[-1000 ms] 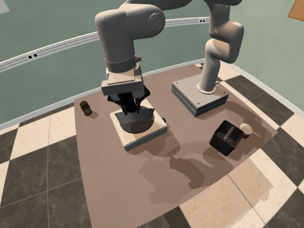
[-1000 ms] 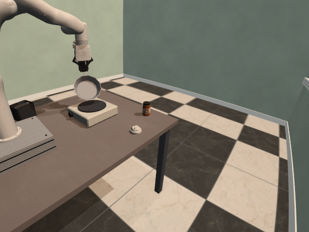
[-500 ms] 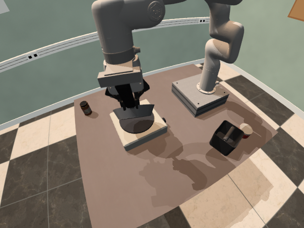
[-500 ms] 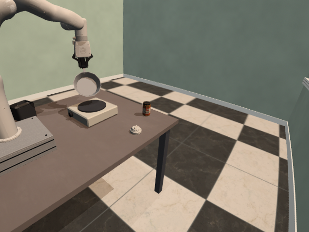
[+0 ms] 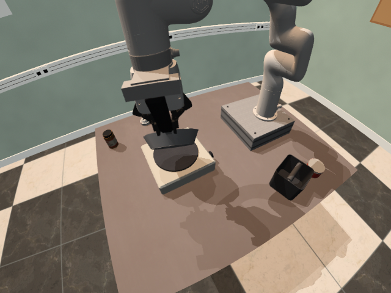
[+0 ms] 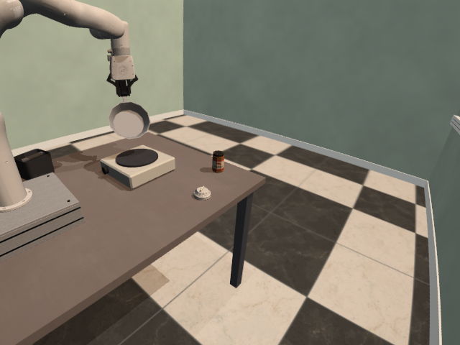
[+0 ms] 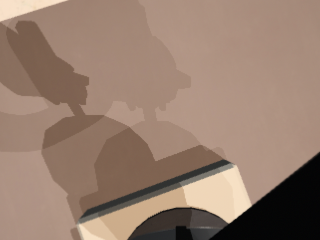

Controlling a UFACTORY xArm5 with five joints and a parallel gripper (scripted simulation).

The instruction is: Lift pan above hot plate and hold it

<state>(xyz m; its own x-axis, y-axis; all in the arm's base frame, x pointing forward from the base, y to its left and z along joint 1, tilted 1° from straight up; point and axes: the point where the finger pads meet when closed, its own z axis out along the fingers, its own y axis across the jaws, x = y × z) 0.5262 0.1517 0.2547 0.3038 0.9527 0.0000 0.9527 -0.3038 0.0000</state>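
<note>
The pan lies 1 cm behind my hand, 3 cm to the right of it and 7 cm below it. The rest, counted from my hand: cream hot plate 6 cm behind, 13 cm to the right, 30 cm below; then white round thing 2 cm ahead, 47 cm to the right, 32 cm below.
</note>
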